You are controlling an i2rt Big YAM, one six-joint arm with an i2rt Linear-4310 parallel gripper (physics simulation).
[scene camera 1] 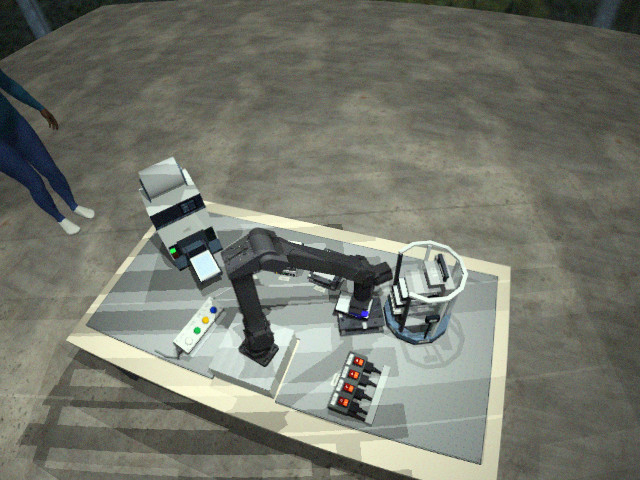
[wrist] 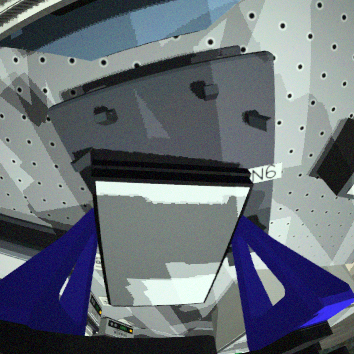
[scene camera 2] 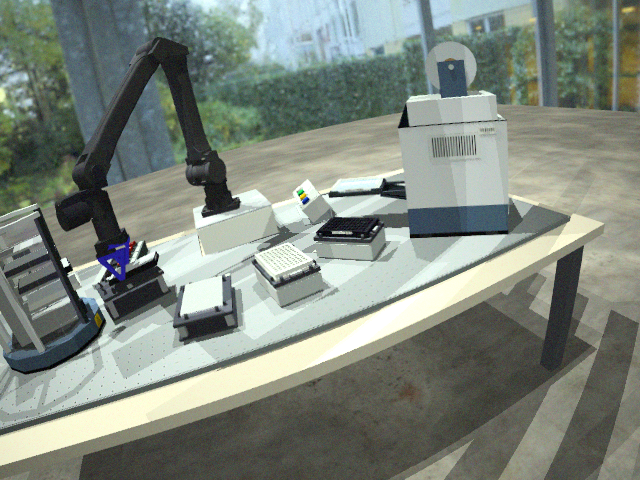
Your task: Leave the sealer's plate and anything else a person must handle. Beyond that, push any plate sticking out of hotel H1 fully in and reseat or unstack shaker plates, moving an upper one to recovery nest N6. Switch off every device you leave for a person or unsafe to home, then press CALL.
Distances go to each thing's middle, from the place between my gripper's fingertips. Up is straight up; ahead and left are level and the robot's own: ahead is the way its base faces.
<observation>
Right now my hand is 110 mm short of the plate hotel [scene camera 2: 53,324], 180 mm to the left of it and 80 mm below it.
</observation>
